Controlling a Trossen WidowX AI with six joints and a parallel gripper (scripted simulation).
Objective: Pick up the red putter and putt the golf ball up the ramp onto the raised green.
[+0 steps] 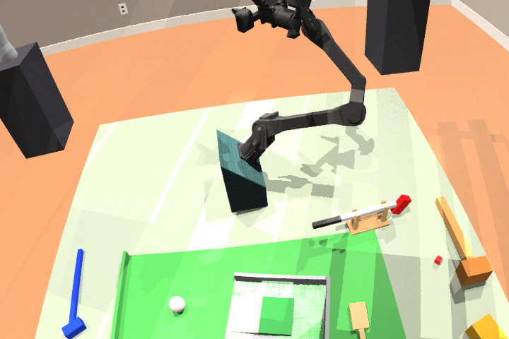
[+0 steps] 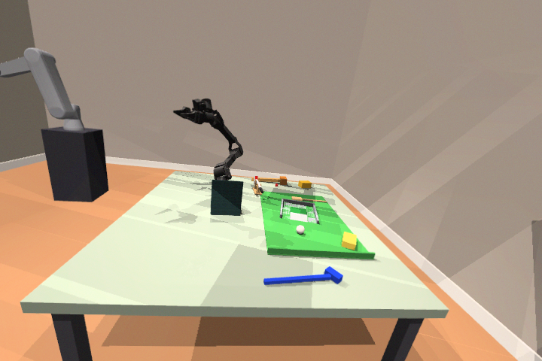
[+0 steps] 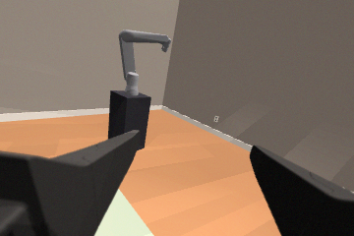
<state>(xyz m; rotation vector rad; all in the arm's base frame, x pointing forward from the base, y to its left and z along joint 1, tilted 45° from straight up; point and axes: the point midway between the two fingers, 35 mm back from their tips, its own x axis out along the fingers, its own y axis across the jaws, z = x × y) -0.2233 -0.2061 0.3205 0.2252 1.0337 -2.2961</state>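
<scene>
Now: the red putter 490 mm ahead of my gripper tip, 230 mm to the left of it and 440 mm below it. Also, from my gripper tip: white golf ball 650 mm ahead, 310 mm to the right, 470 mm below; green mat 730 mm ahead, 130 mm to the right, 500 mm below; wooden rack 500 mm ahead, 240 mm to the left, 460 mm below.
</scene>
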